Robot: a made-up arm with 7 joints.
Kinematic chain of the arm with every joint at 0, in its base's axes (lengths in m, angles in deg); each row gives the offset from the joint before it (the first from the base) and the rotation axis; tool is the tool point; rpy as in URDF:
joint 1: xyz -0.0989 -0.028 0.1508 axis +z
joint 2: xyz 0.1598 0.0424 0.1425 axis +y
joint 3: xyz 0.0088 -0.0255 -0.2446 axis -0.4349 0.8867 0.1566
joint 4: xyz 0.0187 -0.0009 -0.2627 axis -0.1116 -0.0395 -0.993
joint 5: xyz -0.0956 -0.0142 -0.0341 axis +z
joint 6: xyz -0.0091 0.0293 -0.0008 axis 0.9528 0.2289 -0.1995
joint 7: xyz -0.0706 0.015 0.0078 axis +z
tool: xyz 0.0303 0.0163 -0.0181 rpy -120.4 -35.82 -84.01
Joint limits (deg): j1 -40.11..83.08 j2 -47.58..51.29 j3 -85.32..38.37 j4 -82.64..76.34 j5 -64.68..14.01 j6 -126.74..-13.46 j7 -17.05..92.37
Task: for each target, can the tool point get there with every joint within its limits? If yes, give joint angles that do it. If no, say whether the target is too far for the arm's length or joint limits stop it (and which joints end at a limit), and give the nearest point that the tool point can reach.
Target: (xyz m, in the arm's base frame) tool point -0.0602 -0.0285 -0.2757
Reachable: yes | joints 36.41 -4.49 11.32 -14.24 -15.87 -62.30 21.51
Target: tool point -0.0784 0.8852 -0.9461
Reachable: no: too far | nearest point -0.0878 0.4670 -0.2519 | short by 0.810 m
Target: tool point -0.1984 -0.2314 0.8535
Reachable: no: joint limits stop it (at a limit: joint 2, joint 3, joint 5, joint 6, joint 7) | nearest point -0.2542 -0.3454 0.2988 | short by 0.569 m
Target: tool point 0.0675 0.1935 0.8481
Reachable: no: joint limits stop it (at a limit: joint 2, joint 3, joint 4, joint 6, joint 7) | nearest point 0.2114 0.3850 0.4442 | short by 0.470 m
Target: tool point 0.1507 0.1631 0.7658
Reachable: no: joint limits stop it (at a limit: joint 2, joint 3, joint 4, joint 6, joint 7) | nearest point 0.3112 0.2860 0.4442 | short by 0.380 m
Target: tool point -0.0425 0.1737 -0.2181
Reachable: yes | joints -18.02 39.79 -66.06 -7.75 -3.77 -22.57 81.22
